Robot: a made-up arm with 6 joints.
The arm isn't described. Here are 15 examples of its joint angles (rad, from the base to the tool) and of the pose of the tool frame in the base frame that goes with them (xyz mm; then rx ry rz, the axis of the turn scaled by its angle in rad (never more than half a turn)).
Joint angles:
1: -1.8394 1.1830 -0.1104 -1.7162 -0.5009 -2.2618
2: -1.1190 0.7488 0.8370 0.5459 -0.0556 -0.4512
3: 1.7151 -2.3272 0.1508 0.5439 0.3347 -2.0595
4: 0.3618 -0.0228 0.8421 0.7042 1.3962 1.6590
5: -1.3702 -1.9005 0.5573 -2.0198 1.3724 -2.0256
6: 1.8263 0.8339 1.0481 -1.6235 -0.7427 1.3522
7: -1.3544 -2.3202 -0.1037 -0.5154 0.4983 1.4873
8: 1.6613 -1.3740 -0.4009 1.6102 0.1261 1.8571
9: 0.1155 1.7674 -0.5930 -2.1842 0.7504 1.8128
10: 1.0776 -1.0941 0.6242 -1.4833 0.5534 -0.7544
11: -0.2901 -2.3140 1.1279 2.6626 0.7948 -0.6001
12: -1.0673 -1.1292 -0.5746 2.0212 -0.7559 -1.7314
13: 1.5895 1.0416 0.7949 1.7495 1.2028 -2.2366
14: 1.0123 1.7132 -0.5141 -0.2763 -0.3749 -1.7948
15: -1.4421 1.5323 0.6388 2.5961 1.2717 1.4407
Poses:
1: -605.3 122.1 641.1 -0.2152 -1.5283 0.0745
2: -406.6 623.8 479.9 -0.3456 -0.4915 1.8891
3: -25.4 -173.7 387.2 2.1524 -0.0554 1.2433
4: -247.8 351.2 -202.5 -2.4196 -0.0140 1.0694
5: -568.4 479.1 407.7 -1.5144 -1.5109 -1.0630
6: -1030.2 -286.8 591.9 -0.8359 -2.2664 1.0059
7: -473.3 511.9 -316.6 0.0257 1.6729 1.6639
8: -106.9 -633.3 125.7 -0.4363 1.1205 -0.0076
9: -495.0 -624.5 -442.2 1.0503 -0.0058 -1.1625
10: -261.9 -711.5 14.5 -0.6255 2.0622 -0.1804
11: 26.9 -248.0 -48.8 -0.9871 1.5258 -0.1254
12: -496.3 -77.6 -254.9 0.1349 1.8722 0.2886
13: -889.0 -269.3 440.0 -0.9476 -1.7359 1.6008
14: -670.5 -597.8 -145.1 1.1282 0.0187 -1.5133
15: -679.6 855.4 481.8 -1.8276 -1.2469 0.6235
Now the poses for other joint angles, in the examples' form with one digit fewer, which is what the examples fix.
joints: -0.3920 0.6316 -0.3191 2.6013 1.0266 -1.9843
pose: -275 -301 -149 1.560 -1.153 0.116
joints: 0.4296 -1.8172 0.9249 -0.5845 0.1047 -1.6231
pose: -581 195 -27 -1.894 -1.764 -1.422
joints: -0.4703 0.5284 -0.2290 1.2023 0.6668 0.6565
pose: -588 460 333 -0.893 -0.992 1.579
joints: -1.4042 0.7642 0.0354 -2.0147 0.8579 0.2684
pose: -409 180 -374 1.644 0.444 -0.347
